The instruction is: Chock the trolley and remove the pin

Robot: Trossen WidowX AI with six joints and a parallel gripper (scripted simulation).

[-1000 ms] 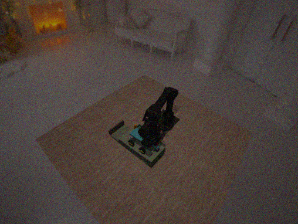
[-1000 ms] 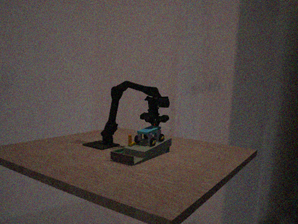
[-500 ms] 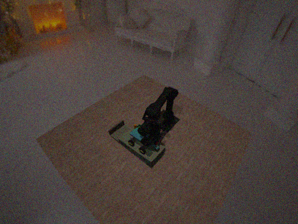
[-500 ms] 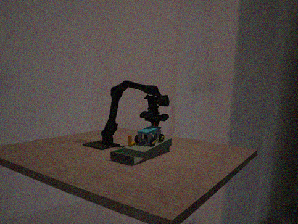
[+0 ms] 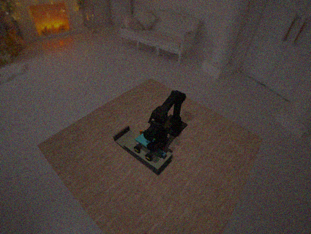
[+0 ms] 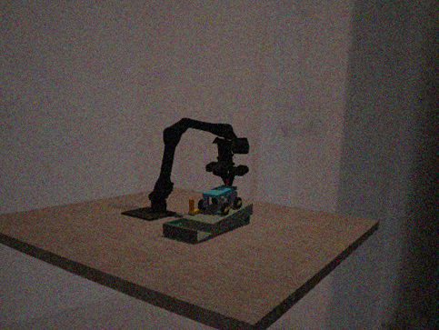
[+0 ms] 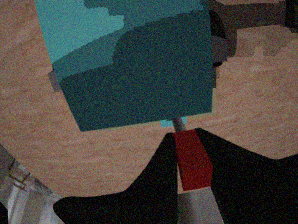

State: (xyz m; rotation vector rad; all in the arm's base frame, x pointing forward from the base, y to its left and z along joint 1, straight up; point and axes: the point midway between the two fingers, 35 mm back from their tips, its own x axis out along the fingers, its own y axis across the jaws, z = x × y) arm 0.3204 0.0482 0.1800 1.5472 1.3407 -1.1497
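The green tray lies 120 mm behind my gripper tip, 190 mm to the right of it and 170 mm below it. Round my gripper tip: grey-green ramp (10 mm ahead, 100 mm to the right, 110 mm below); then red-headed stop pin (right at my gripper tip); then trolley (10 mm ahead, 100 mm to the right, 40 mm below).
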